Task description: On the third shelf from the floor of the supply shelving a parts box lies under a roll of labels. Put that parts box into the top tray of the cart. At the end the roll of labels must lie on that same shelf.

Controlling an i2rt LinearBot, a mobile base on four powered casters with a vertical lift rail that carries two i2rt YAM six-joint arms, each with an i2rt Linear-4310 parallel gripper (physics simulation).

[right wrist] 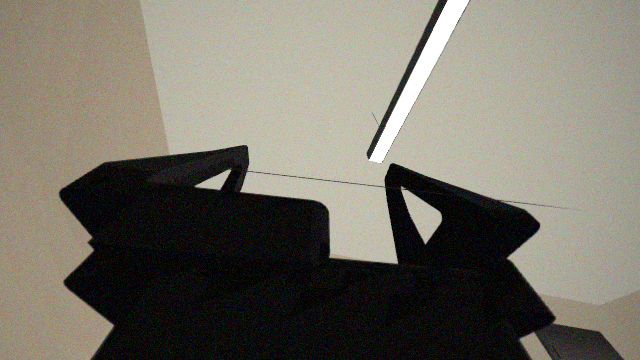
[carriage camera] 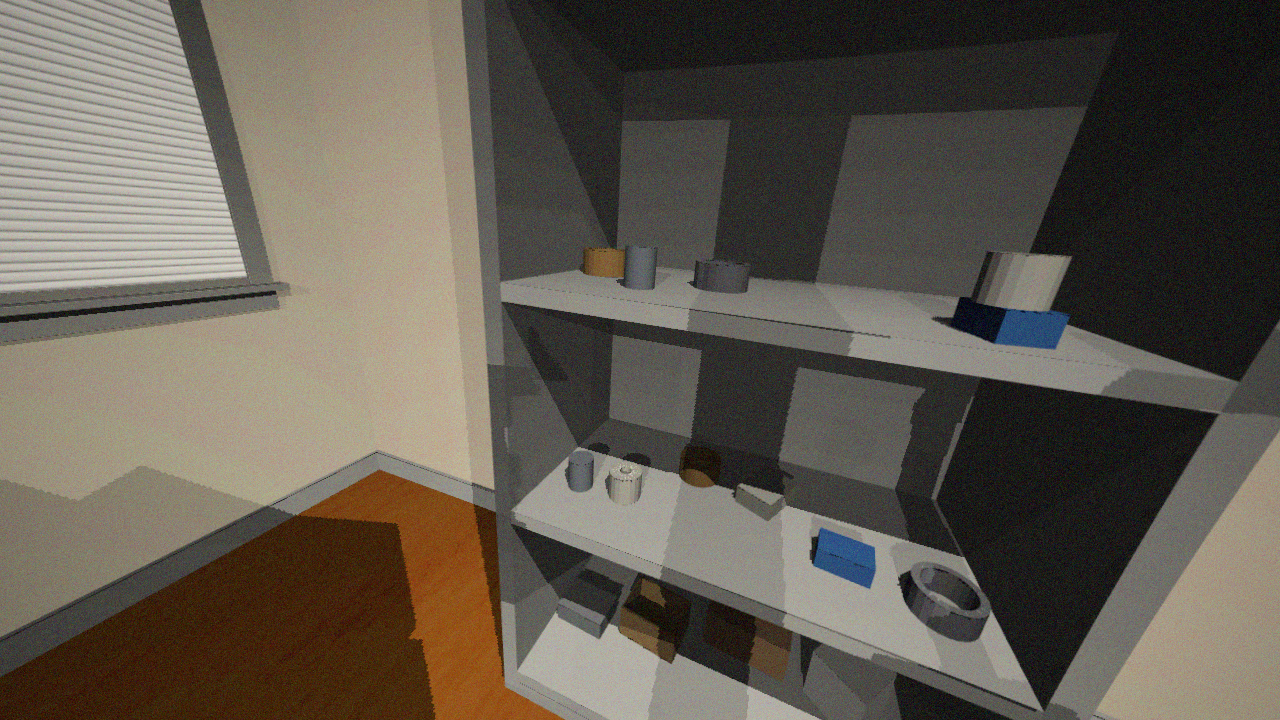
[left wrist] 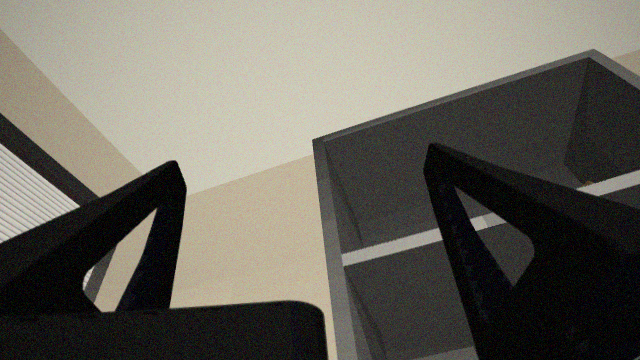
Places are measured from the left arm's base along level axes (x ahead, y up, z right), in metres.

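Pixels of known places: left gripper, between the fingertips: (left wrist: pixel 305 164); right gripper, between the fingertips: (right wrist: pixel 319 163).
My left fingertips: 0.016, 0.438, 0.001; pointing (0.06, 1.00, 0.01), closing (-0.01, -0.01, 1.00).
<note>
Ahead of a thing's pixels: the offset from my left fingertips to its top centre, as dx, dy, dz. "*": to the spot under its first point.
In the carriage view the supply shelving (carriage camera: pixel 487 376) (left wrist: pixel 330 260) stands at the centre and right. On its upper visible shelf, at the right, a blue parts box @(+0.426, -0.097, +0.764) (carriage camera: pixel 1029 327) lies under an upright white roll of labels @(* +0.394, -0.064, +0.738) (carriage camera: pixel 1020 279). The roll rests on the box. My left gripper (left wrist: pixel 305 164) is open and empty, tilted up toward the ceiling, with the shelving behind its right finger. My right gripper (right wrist: pixel 319 163) is open and empty, facing the ceiling, and the box and roll do not show in its view. The cart does not show in these views.
A tan roll @(+0.765, -0.087, +0.225) (carriage camera: pixel 603 261), a grey cylinder @(+0.619, -0.067, +0.303) (carriage camera: pixel 640 267) and a dark ring @(+0.676, -0.089, +0.453) (carriage camera: pixel 721 275) stand left on the same shelf. The shelf below holds a second blue box @(+0.504, -0.554, +0.708) (carriage camera: pixel 844 557), a grey ring @(+0.431, -0.546, +0.833) (carriage camera: pixel 947 601) and small items. Boxes @(+0.695, -0.961, +0.399) (carriage camera: pixel 655 617) stand on the lowest visible shelf.
</note>
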